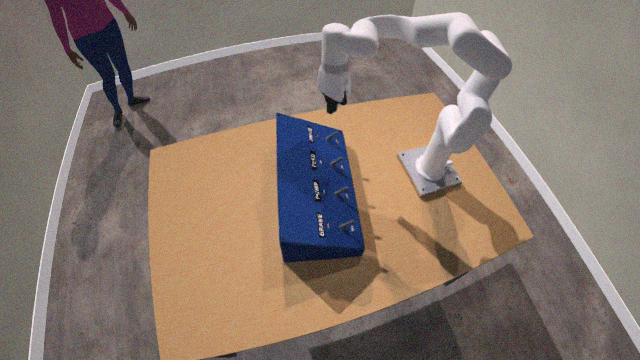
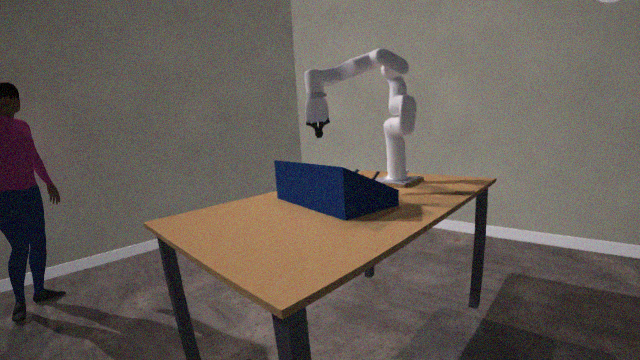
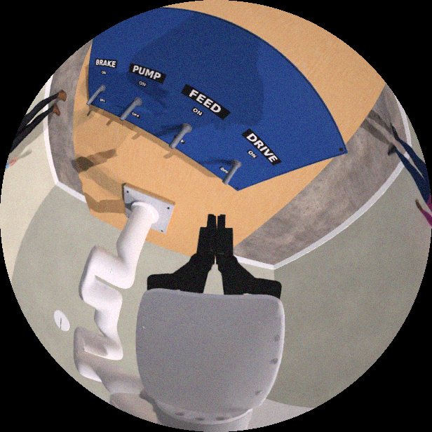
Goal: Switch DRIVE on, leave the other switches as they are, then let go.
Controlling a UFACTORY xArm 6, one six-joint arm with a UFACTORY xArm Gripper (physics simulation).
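Frame: origin at the arm's base, x back, y right, z up, level; centimetres.
Seen in the pictures: gripper, between the fingertips: point(image 1: 331, 111) point(image 2: 319, 137); arm's base, origin of its link: point(image 1: 430, 168) point(image 2: 397, 178).
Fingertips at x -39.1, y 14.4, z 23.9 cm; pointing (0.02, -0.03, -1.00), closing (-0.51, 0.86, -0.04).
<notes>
Offsets run from my fingertips to a thing's top centre. Level surfaces: height alone.
A blue sloped switch box point(image 1: 296, 205) point(image 2: 310, 186) point(image 3: 305, 110) carries four labelled grey levers. The DRIVE lever {dx +2.4, dy +2.7, dz -13.0 cm} point(image 1: 333, 138) point(image 3: 232, 172), at the far end, leans down to its OFF side, away from the ON mark. The FEED lever {dx +0.4, dy -9.1, dz -13.0 cm} point(image 1: 337, 164) point(image 3: 180, 136), PUMP lever {dx -1.5, dy -20.9, dz -13.0 cm} point(image 1: 342, 193) point(image 3: 131, 109) and BRAKE lever {dx -3.5, dy -32.8, dz -13.0 cm} point(image 1: 347, 227) point(image 3: 96, 95) also lean to their OFF sides. My gripper point(image 1: 332, 110) point(image 2: 319, 135) point(image 3: 216, 222) is shut and empty. It hangs well above the box, near its DRIVE end, with the fingertips apart from every lever.
The box stands on a wooden table {dz -26.0 cm} point(image 1: 215, 225) point(image 2: 250, 240) point(image 3: 345, 45). The arm's base plate point(image 1: 435, 188) point(image 3: 166, 216) is fixed on the lever side of the box. A person point(image 1: 102, 45) point(image 2: 22, 170) stands on the floor beyond the table.
</notes>
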